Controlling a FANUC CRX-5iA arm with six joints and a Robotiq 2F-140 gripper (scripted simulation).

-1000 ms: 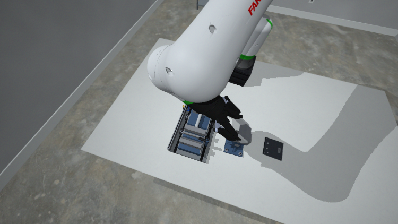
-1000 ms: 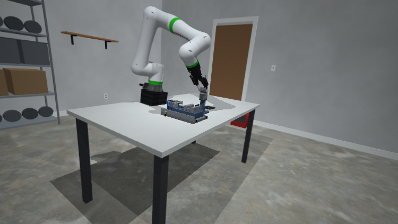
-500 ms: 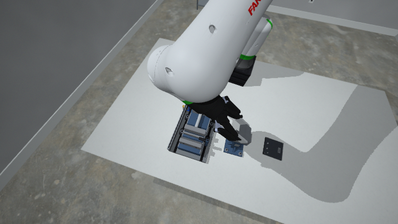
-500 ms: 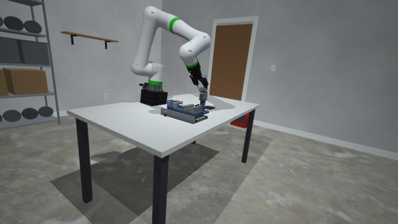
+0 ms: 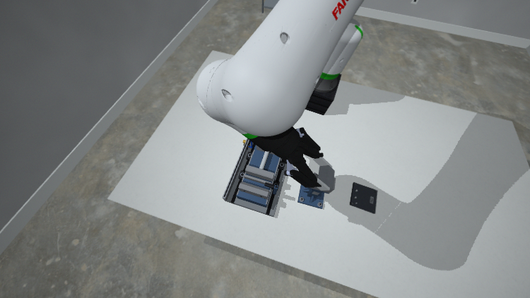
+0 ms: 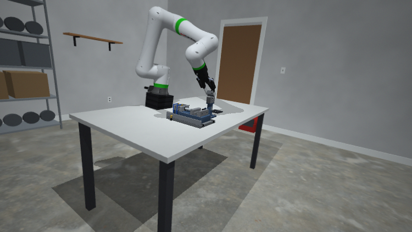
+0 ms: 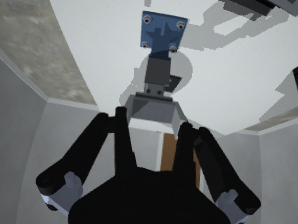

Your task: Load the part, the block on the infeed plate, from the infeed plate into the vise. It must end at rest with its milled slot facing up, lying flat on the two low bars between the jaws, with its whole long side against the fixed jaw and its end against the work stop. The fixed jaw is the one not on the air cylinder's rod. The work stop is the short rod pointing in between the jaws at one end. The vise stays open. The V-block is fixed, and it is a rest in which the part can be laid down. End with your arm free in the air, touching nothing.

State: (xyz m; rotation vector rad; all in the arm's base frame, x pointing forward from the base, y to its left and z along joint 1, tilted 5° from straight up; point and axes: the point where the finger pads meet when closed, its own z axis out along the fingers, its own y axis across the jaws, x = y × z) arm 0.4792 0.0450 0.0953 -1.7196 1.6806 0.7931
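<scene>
The part lies 10 mm to the left of my hand and 20 mm below it. Also, from my hand: air cylinder rod: 50 mm behind, 180 mm to the right, 130 mm below; vise: 30 mm behind, 180 mm to the right, 160 mm below; air cylinder: 120 mm behind, 180 mm to the right, 130 mm below.
</scene>
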